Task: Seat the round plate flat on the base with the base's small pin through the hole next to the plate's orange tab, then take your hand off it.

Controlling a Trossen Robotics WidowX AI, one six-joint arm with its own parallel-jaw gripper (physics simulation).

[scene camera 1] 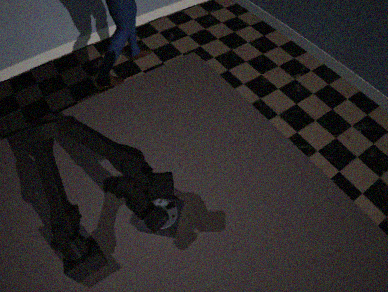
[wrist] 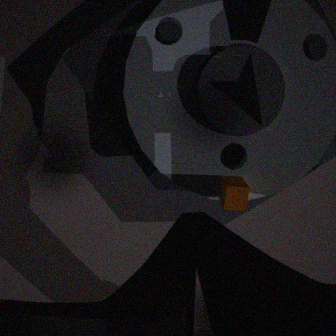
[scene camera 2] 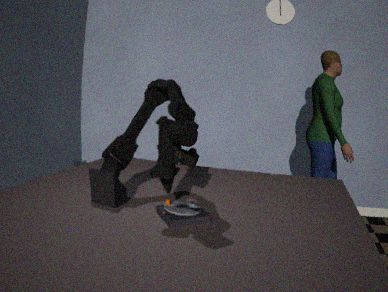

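The round grey plate lies over the dark base. I cannot tell if it is fully flat. Its orange tab stands up at the edge, with a dark round hole beside it. The small pin cannot be made out in that hole. My gripper is shut and empty, its fingertips a little above the tab side of the plate. In scene camera 1 the arm hides the tab and part of the plate.
The tabletop carries the arm's base and dark arm shadows that fall across the plate and base. A person stands beyond the table, near the wall. A checkered floor lies past the table edge.
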